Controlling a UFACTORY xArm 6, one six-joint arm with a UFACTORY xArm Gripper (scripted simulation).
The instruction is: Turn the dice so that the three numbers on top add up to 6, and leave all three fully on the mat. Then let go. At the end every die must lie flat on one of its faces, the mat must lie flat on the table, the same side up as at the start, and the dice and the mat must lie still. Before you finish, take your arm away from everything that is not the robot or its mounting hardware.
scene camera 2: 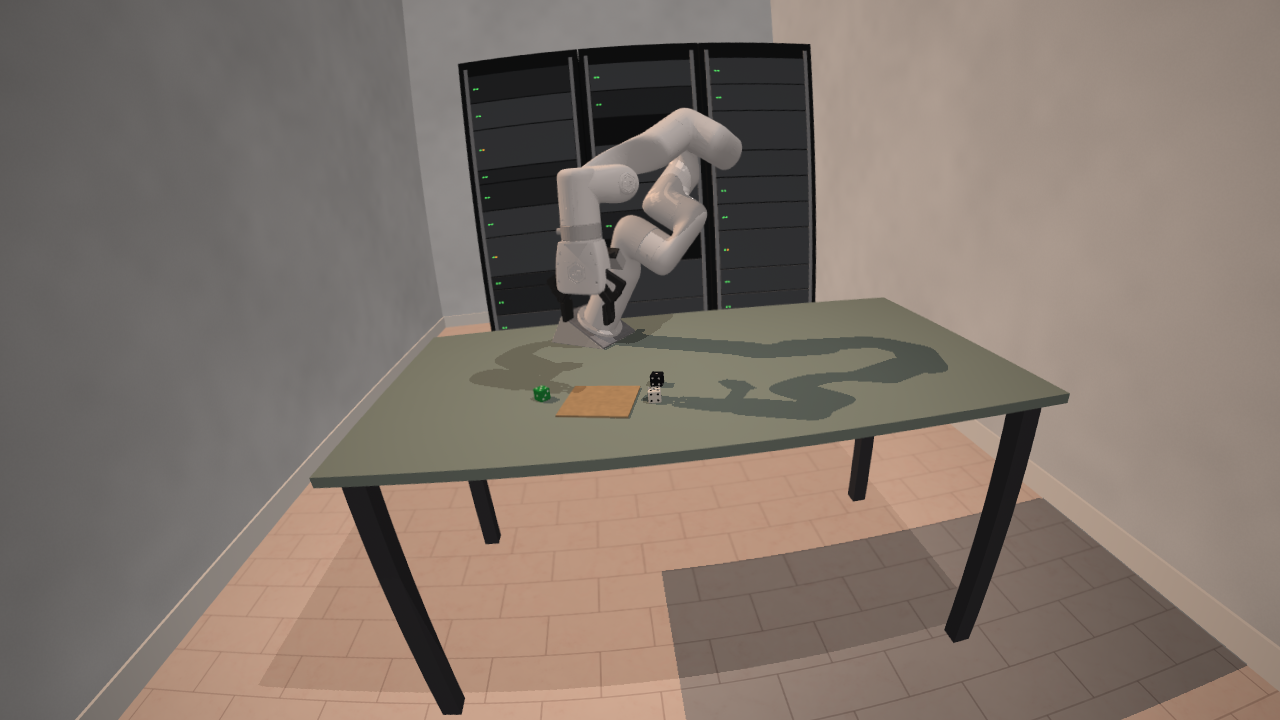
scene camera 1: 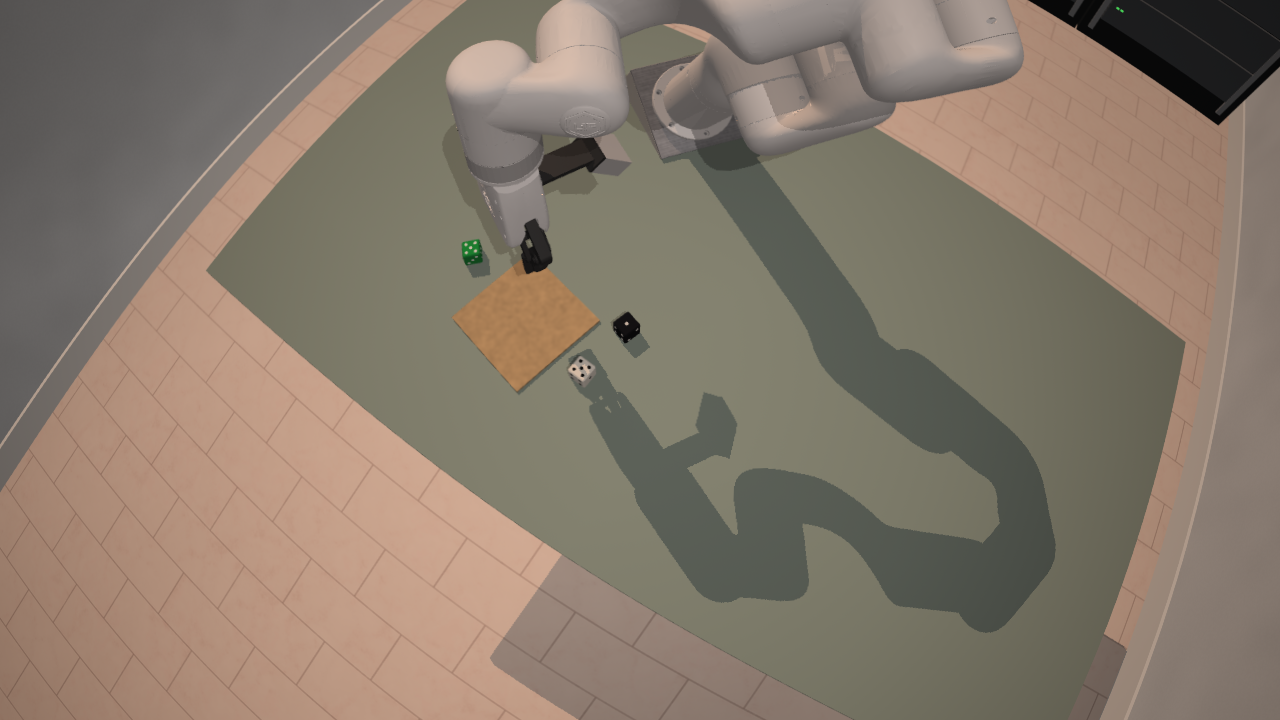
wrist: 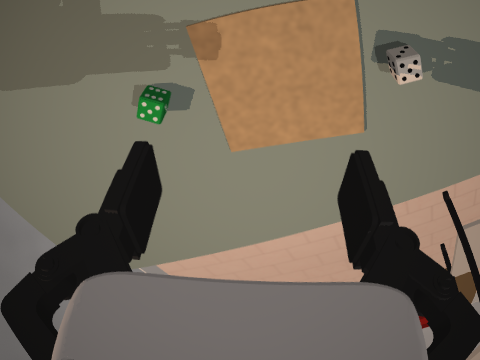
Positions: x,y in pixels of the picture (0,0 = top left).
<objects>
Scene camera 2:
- brown mat: 584,401
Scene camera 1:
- my gripper: 522,235
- brown mat: 521,322
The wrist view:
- my gripper: 251,169
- brown mat: 274,79
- green die: 153,103
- white die: 404,62
</objects>
